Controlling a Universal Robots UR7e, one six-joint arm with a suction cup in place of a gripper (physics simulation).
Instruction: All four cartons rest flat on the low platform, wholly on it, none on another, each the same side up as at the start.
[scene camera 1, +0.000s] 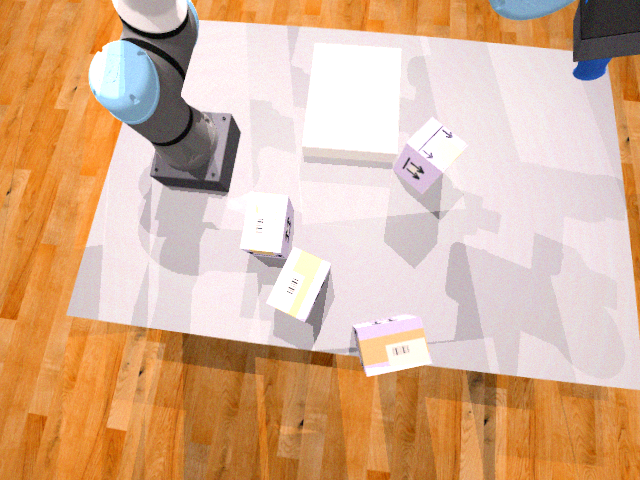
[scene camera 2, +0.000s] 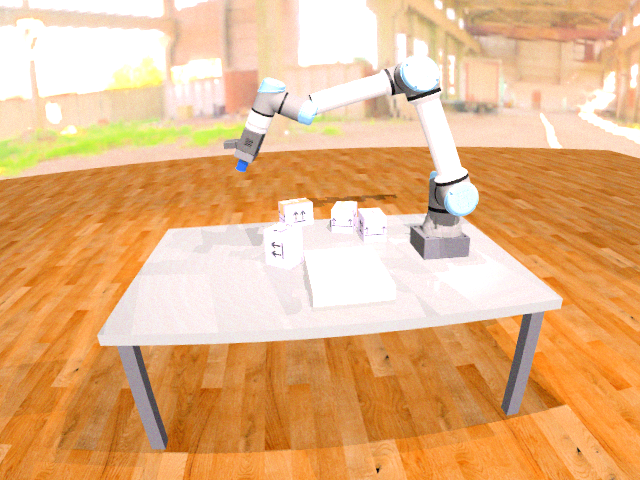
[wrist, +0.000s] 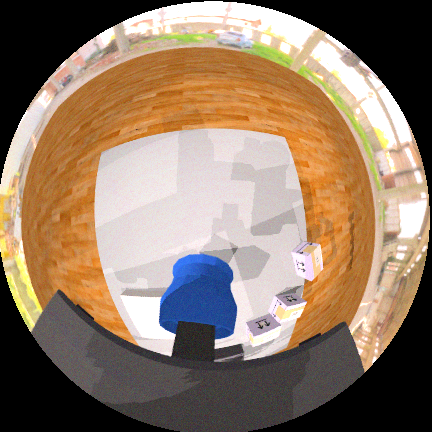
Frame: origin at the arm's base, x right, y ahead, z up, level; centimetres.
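Seen in the pictures: hand, its tool point: (scene camera 1: 589, 71) (scene camera 2: 240, 169) (wrist: 202, 277); arm's base, origin of its link: (scene camera 1: 188, 141) (scene camera 2: 441, 231).
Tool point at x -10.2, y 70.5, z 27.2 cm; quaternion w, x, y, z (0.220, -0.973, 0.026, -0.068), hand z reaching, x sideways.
Observation:
Offsets run from my tool point to a thing's top centre. Level surfaces: height alone.
My suction gripper (scene camera 1: 590, 69) (scene camera 2: 240, 166) (wrist: 202, 266) is off, holds nothing and hangs tilted, high above the table and apart from the cartons. The low white platform {dy -33.6, dx -13.4, dz -29.6 cm} (scene camera 1: 354, 98) (scene camera 2: 348, 279) (wrist: 144, 315) bears no carton. One carton {dy -12.7, dx +1.4, dz -21.4 cm} (scene camera 1: 415, 166) (scene camera 2: 283, 248) stands on the table close beside a platform corner; the blue cup seems to hide it in the wrist view. A second carton {dy -45.4, dx +26.3, dz -24.3 cm} (scene camera 1: 266, 222) (scene camera 2: 373, 224) (wrist: 263, 330) is near the arm's base. A third {dy -34.8, dx +37.4, dz -24.3 cm} (scene camera 1: 305, 284) (scene camera 2: 343, 217) (wrist: 287, 307) stands close by it. A fourth {dy -13.4, dx +45.0, dz -24.3 cm} (scene camera 1: 392, 346) (scene camera 2: 295, 211) (wrist: 307, 261) stands at the table's edge.
The arm's dark base (scene camera 1: 196, 155) (scene camera 2: 439, 245) is fixed on the grey table {dz -34.4 cm} (scene camera 1: 516, 170) (scene camera 2: 222, 304) (wrist: 145, 190). The arm reaches high over the table in scene camera 2. Wooden floor (scene camera 1: 232, 423) (scene camera 2: 310, 392) surrounds the table.

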